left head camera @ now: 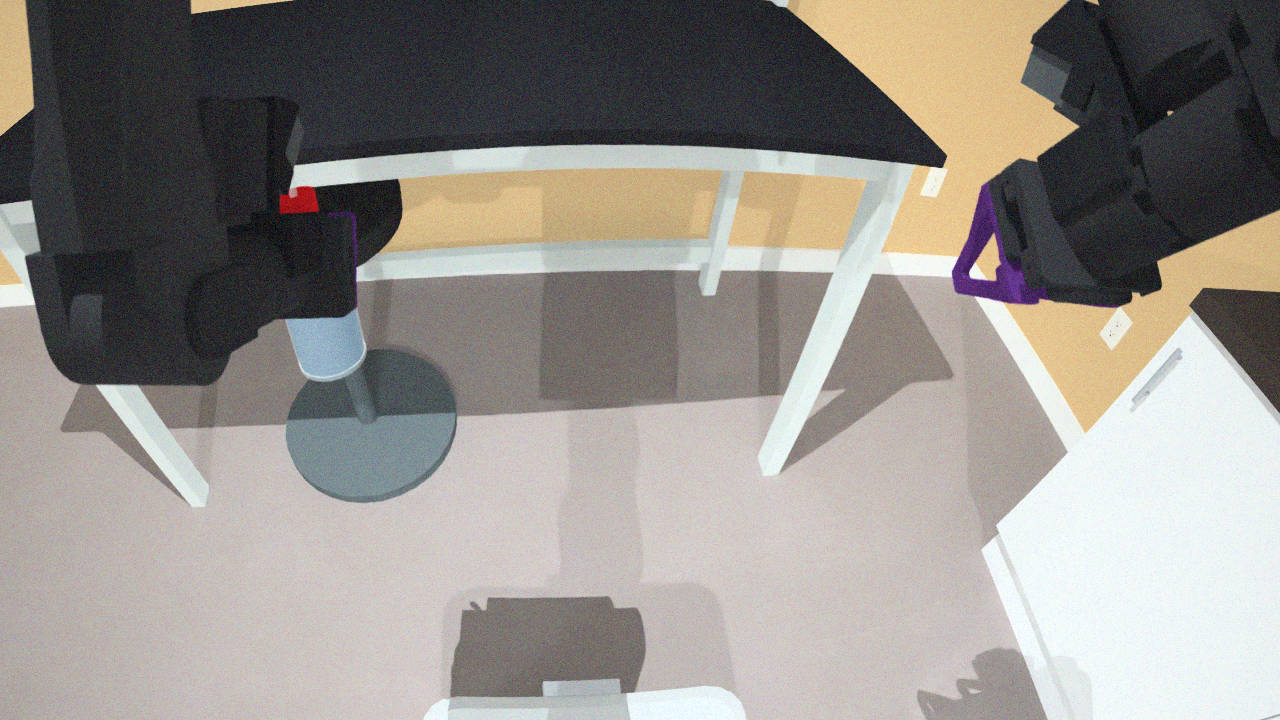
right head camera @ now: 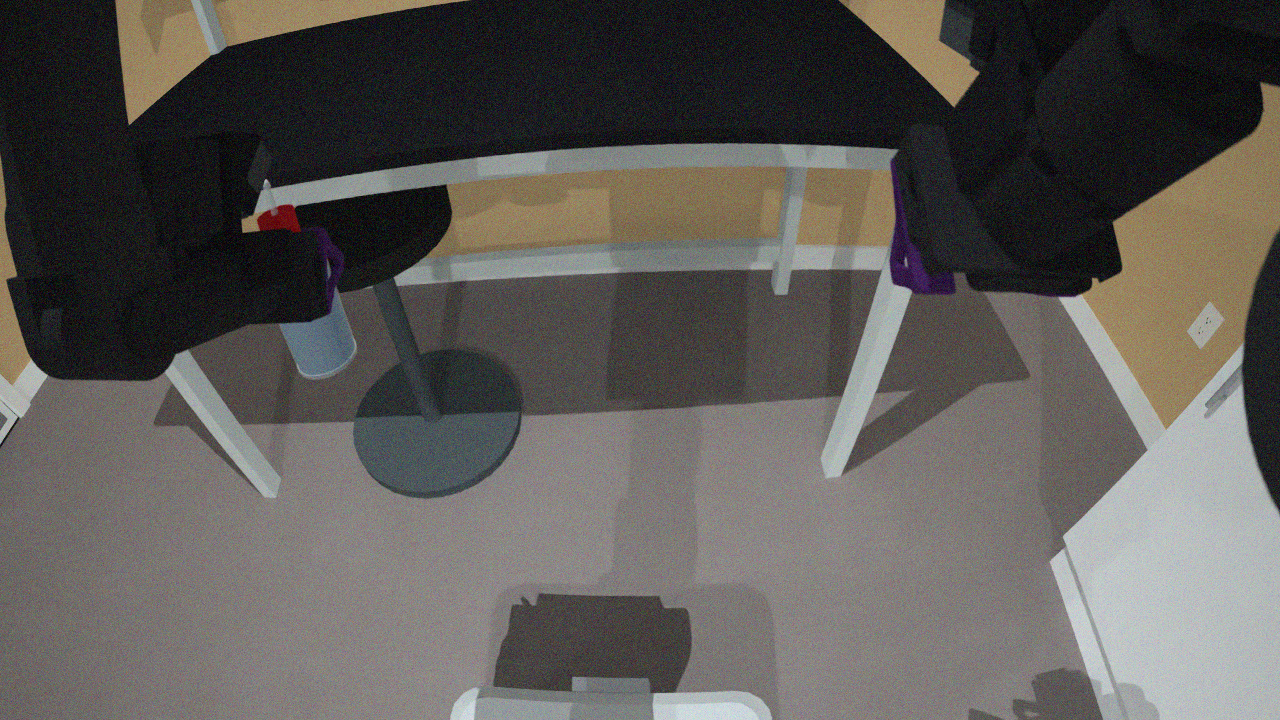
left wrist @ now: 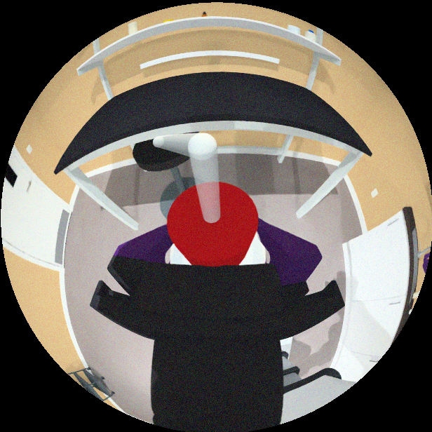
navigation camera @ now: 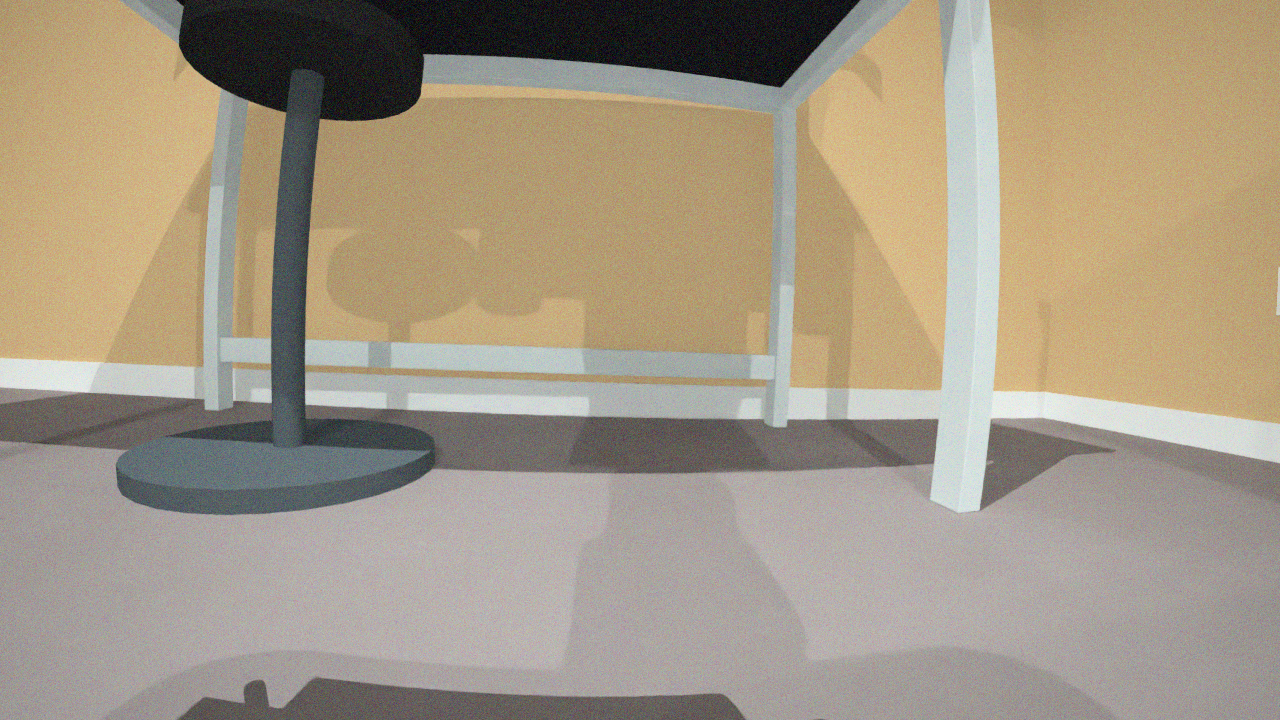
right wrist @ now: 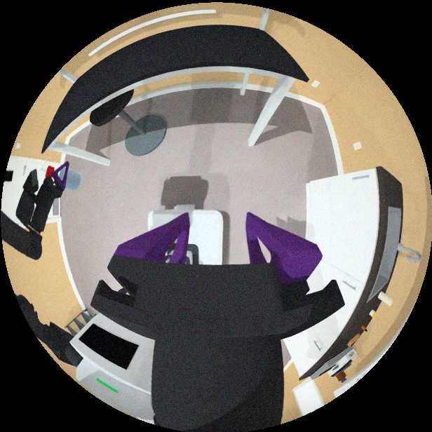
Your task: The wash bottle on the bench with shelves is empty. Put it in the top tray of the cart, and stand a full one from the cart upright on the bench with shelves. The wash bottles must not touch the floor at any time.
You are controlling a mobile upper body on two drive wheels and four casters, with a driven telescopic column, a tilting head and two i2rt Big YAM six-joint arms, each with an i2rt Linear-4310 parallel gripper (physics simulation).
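Frame: origin at the left arm's base, x back, y left, z down, level; millimetres.
Where they show: left gripper, fingertip midpoint: (left head camera: 325,252) (right head camera: 317,262); right gripper, fingertip midpoint: (left head camera: 985,283) (right head camera: 934,273).
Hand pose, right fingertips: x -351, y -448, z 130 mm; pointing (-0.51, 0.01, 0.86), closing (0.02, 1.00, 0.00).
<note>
After its pixels a point has its place.
A wash bottle with a pale blue body and red cap (left head camera: 329,351) @(x -420, y -16, z 265 mm) (right head camera: 322,347) @(x -423, y -21, z 263 mm) (left wrist: 190,225) (right wrist: 72,180) is held upright, slightly tilted in the head views, off the floor. My left gripper (left head camera: 344,277) @(x -492, y -2, z 228 mm) (right head camera: 326,277) @(x -492, y -2, z 228 mm) (right wrist: 64,163) is shut on it, in front of the bench's left part. The white spout shows above the cap in the left wrist view. My right gripper (left head camera: 971,273) @(x -351, y -448, z 130 mm) (right head camera: 908,268) @(x -351, y -448, z 130 mm) (right wrist: 217,218) is partly open and empty, near the bench's right end in the picture. The black-topped bench (left head camera: 537,71) @(x -1011, y -163, z 292 mm) (right head camera: 537,80) @(x -1001, y -125, z 292 mm) (left wrist: 215,95) (right wrist: 200,45) stands ahead. The cart does not show in the head views.
A stool (left head camera: 375,456) (right head camera: 447,461) (left wrist: 155,156) (right wrist: 145,137) (navigation camera: 268,474) stands under the bench's left part. A shelf (left wrist: 215,23) with small items runs above the bench. White cabinets (left head camera: 1163,501) @(x -379, y -1221, z 610 mm) (right head camera: 1190,537) @(x -407, y -1220, z 721 mm) (left wrist: 380,260) (right wrist: 345,215) stand at the right.
</note>
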